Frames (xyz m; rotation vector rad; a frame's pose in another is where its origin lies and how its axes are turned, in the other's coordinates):
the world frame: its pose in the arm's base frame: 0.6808 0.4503 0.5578 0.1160 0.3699 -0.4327
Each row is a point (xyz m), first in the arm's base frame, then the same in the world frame.
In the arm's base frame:
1: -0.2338 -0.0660 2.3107
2: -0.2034 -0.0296 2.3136
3: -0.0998 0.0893 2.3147
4: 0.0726 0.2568 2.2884
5: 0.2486 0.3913 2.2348
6: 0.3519 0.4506 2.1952
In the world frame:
1: -1.2256 -0.8032 1.4243
2: -1.2151 -0.7572 1.4301
3: -1.1744 -0.6053 1.4425
4: -1.0843 -0.3809 1.4427
5: -0.9682 -0.1856 1.4251
6: -0.8893 -0.0890 1.4108

